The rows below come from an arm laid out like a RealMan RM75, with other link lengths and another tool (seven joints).
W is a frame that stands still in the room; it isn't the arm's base.
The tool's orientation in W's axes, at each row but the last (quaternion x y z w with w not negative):
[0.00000, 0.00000, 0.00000, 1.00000]
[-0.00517, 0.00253, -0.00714, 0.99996]
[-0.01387, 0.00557, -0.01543, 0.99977]
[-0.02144, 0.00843, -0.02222, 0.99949]
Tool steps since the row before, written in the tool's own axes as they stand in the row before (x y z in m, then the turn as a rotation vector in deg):
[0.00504, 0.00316, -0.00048, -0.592, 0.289, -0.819]
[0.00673, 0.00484, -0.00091, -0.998, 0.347, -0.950]
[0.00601, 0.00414, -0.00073, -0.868, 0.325, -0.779]
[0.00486, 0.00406, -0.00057, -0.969, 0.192, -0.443]
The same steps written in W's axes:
[0.00504, 0.00316, -0.00048, -0.592, 0.289, -0.819]
[0.00679, 0.00473, -0.00099, -0.998, 0.351, -0.949]
[0.00613, 0.00393, -0.00091, -0.867, 0.330, -0.778]
[0.00502, 0.00381, -0.00082, -0.967, 0.216, -0.435]

